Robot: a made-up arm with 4 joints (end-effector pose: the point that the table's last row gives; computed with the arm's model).
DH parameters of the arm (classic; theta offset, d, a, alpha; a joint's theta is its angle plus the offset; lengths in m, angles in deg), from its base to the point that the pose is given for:
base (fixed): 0 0.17 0 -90
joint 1: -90 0.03 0.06 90
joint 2: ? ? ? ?
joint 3: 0 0.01 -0.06 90
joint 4: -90 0.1 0.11 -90
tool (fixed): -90 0.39 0 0
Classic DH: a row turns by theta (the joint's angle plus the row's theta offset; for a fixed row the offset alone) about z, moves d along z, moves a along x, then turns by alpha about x.
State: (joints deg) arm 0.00 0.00 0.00 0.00
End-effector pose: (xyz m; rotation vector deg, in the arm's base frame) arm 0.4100 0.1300 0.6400 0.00 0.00 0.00
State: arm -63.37 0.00 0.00 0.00
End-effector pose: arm -0.2364 0.1300 0.7472 0.00 -63.37 0.00
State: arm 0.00 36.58 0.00 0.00
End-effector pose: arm 0.4100 0.3546 0.4996 -36.58 0.00 0.00
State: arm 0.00 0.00 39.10 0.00
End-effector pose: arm 0.1795 0.1300 0.6292 0.00 -39.10 0.00
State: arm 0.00 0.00 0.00 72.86
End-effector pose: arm 0.4100 -0.3203 0.4701 72.86 0.00 0.00
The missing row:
joint 2: 0 -0.31 0.08 90
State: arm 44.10 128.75 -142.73 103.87
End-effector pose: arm 0.3875 0.3339 0.2794 -54.29 -38.61 -108.02
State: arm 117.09 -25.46 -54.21 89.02
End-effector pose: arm -0.2619 -0.3432 -0.1615 -31.88 -105.11 130.97
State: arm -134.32 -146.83 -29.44 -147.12
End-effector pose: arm -0.4244 0.1347 0.0034 -20.83 -157.78 8.34
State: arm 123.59 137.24 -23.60 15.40
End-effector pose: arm -0.4623 0.2774 -0.1710 -93.70 71.50 106.73
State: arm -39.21 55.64 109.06 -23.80
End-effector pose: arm 0.0887 0.2460 0.1226 -69.54 -145.47 14.10
